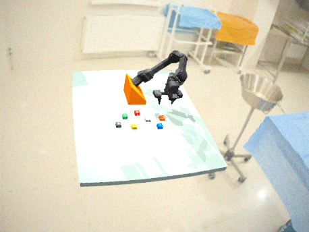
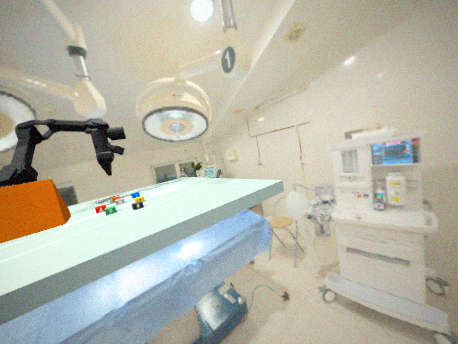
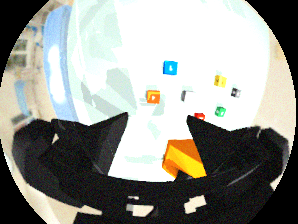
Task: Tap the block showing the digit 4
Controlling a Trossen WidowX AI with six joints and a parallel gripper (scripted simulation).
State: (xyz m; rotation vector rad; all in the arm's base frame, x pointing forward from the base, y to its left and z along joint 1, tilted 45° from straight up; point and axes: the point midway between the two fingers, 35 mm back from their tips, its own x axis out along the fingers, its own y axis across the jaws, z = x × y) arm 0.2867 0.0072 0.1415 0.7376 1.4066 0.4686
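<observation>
Now: the orange block 12 cm below my gripper tip. From my gripper tip the other things lie so: light grey block 1 cm behind, 10 cm to the right, 12 cm below; blue block 7 cm ahead, 5 cm to the right, 12 cm below; red block 8 cm behind, 15 cm to the right, 12 cm below.
</observation>
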